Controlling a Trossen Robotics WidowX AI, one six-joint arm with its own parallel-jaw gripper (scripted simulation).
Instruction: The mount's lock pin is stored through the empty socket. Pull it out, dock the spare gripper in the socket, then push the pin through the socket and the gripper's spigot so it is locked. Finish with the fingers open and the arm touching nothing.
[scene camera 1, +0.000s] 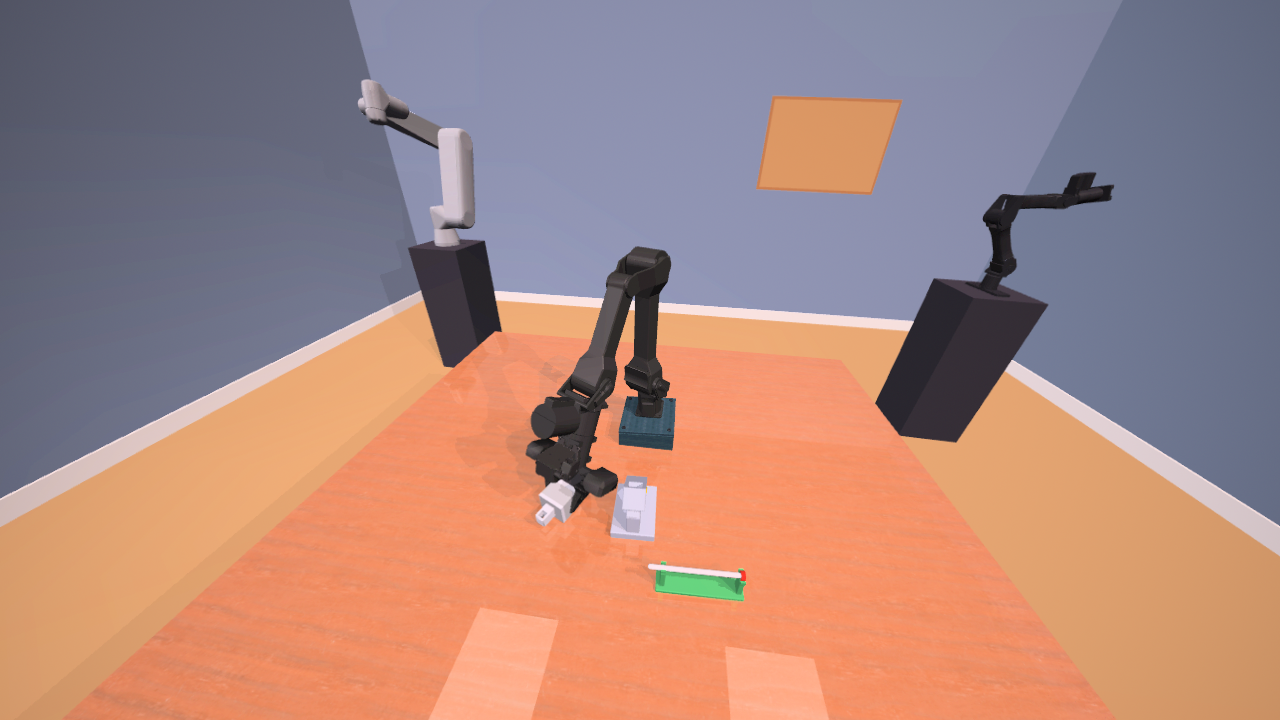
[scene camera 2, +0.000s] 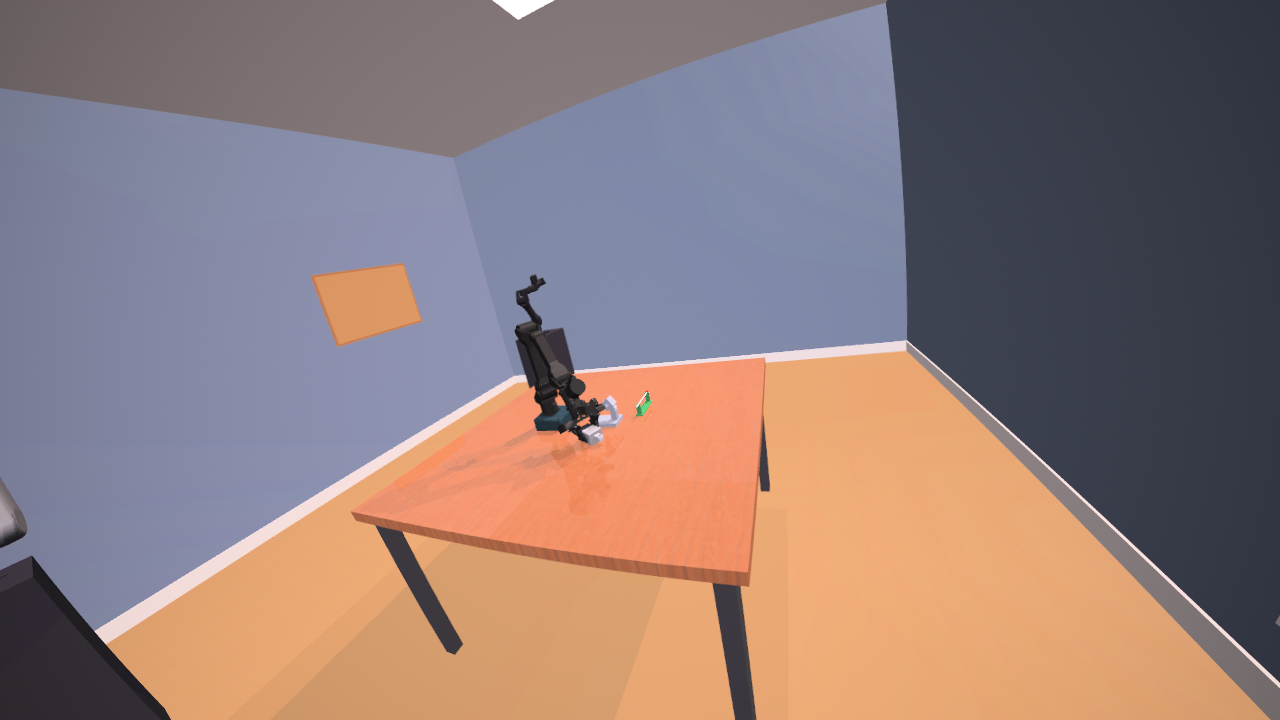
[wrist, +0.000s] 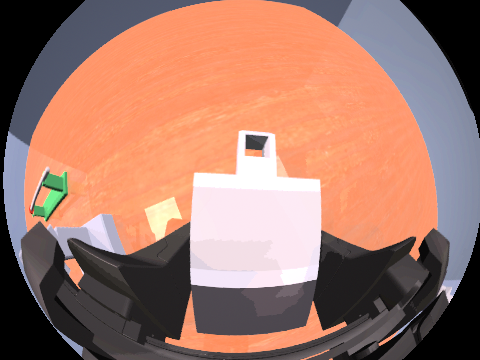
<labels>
My gripper (scene camera 1: 560, 505) is 0.73 m from the lens. A spare gripper (scene camera 1: 555, 499): 0.69 m from the lens.
</labels>
